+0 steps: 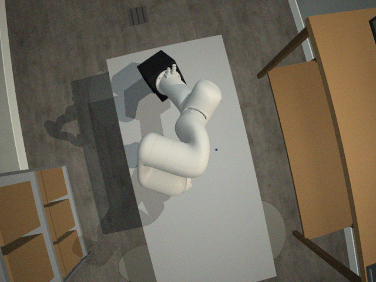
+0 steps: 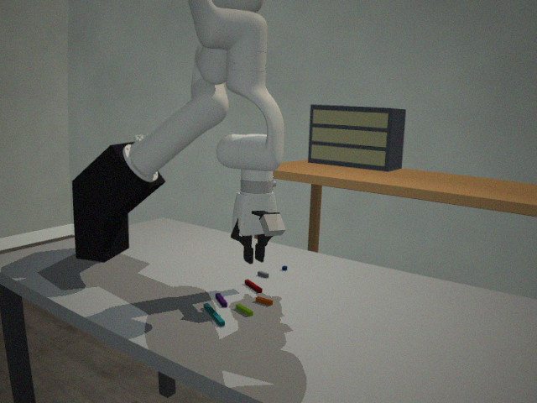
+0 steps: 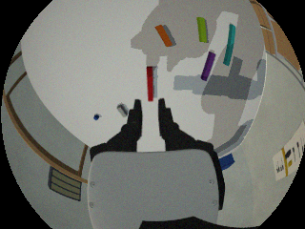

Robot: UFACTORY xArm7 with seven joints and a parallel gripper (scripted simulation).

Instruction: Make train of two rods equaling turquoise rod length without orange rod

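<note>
My hand is 80 mm above the red rod. Round my hand: purple rod (110 mm to the right, 80 mm below, 40 mm ahead); then orange rod (90 mm ahead, 80 mm below, 30 mm to the right); then grey rod (80 mm below, 70 mm to the left, 60 mm behind).
</note>
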